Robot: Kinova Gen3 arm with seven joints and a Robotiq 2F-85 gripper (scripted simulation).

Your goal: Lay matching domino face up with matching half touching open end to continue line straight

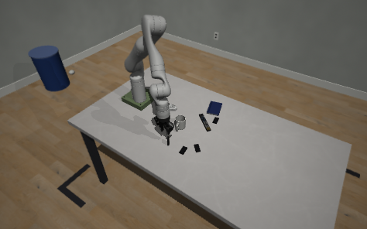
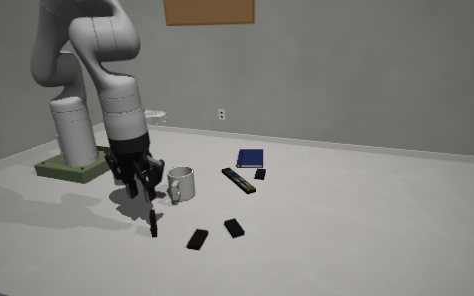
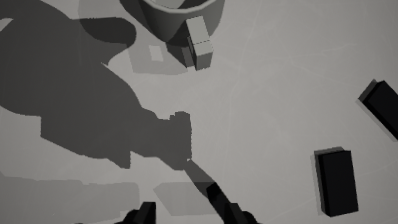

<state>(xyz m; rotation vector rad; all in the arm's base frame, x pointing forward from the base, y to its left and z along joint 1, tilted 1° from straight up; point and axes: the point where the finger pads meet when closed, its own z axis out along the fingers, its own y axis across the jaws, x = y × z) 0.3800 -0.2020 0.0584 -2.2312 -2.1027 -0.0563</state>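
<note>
The domino lies 2 cm ahead of my hand and 7 cm below it. Round my hand: blue book (10 cm ahead, 45 cm to the left, 9 cm below); white mug (16 cm to the left, 7 cm below).
</note>
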